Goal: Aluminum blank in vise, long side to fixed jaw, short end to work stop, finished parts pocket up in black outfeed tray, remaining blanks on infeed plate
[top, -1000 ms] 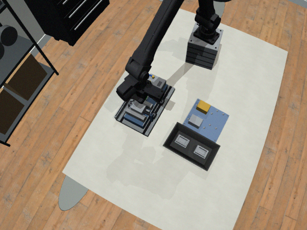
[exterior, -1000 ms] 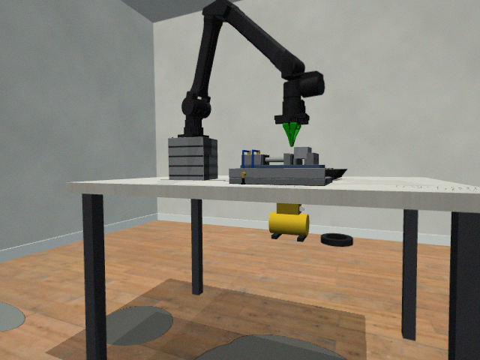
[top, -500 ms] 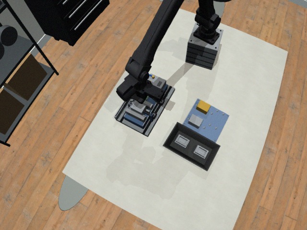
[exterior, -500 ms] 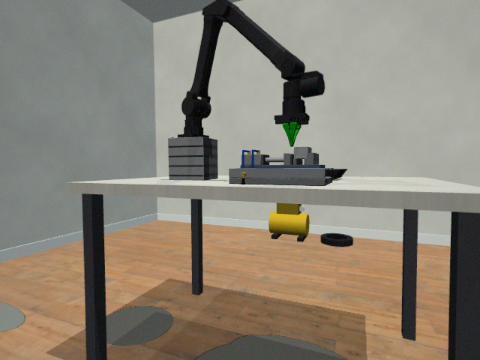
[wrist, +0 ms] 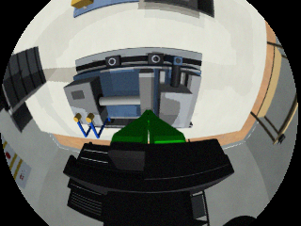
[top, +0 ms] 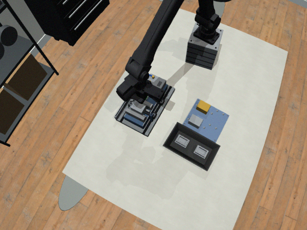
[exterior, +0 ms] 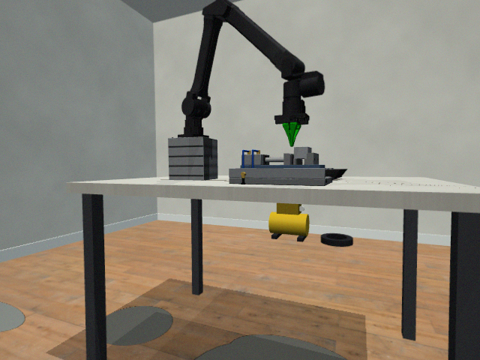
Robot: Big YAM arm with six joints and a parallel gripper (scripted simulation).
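My hand is 13 cm past the hose-end block, 1 cm to the left of it and 5 cm above it. The rest, counted from my hand: yellow brass blank (18 cm behind, 25 cm to the left, 10 cm below).
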